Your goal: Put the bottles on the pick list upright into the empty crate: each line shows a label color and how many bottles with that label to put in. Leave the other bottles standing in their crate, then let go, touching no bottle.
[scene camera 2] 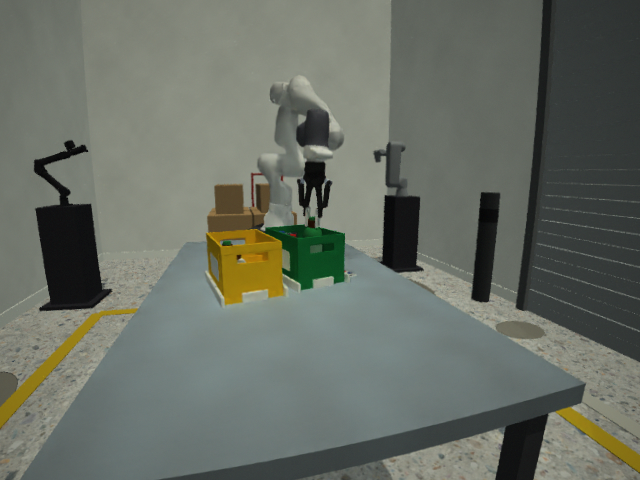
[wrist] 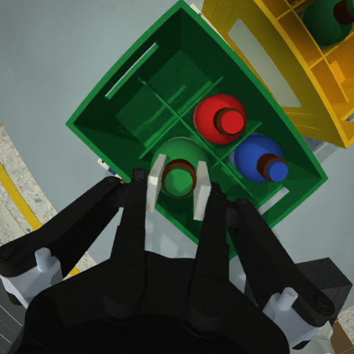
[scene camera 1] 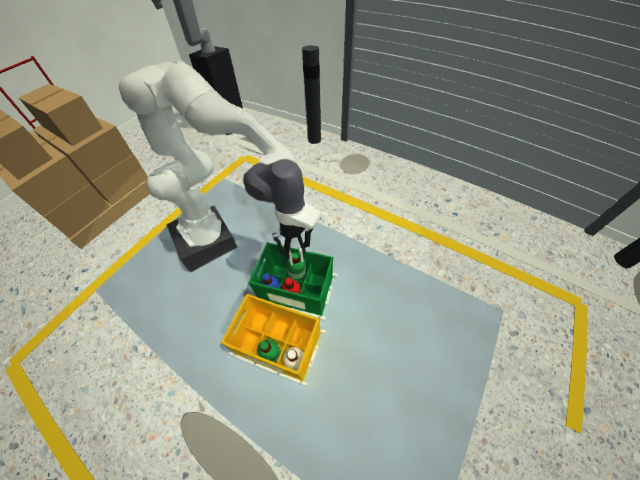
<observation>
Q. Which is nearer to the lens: the red bottle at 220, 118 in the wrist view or the green bottle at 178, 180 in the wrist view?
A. The green bottle.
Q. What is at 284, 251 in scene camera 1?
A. My gripper.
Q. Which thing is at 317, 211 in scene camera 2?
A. My gripper.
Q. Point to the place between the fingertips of my gripper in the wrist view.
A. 179, 170
</observation>
